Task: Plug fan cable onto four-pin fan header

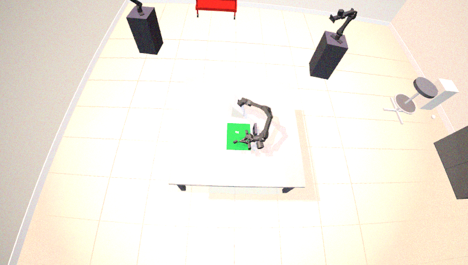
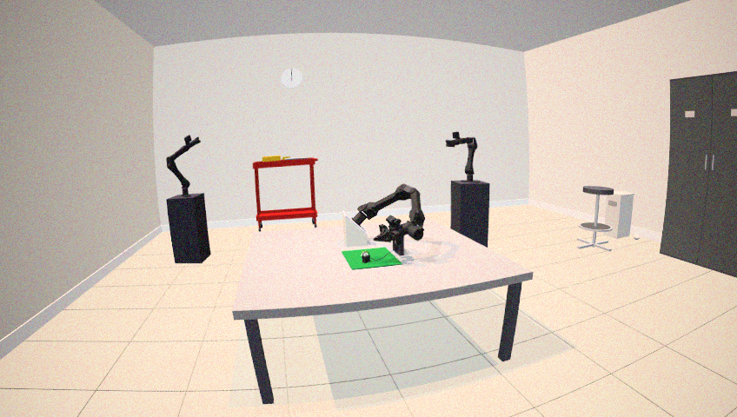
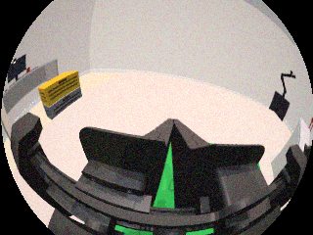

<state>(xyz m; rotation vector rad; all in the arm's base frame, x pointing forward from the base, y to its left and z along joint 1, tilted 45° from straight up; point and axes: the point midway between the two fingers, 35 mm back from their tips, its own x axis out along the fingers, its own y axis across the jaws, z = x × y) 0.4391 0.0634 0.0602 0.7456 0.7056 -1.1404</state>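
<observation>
Now: the dark fan plug 40 mm behind my gripper tip, 30 mm to the right of it and 110 mm below it. From my gripper tip the other things lie so: green board 120 mm behind, 10 mm to the right, 140 mm below; then white four-pin header 160 mm behind, 30 mm to the right, 130 mm below; then black fan 180 mm behind, 140 mm to the left, 70 mm below.
</observation>
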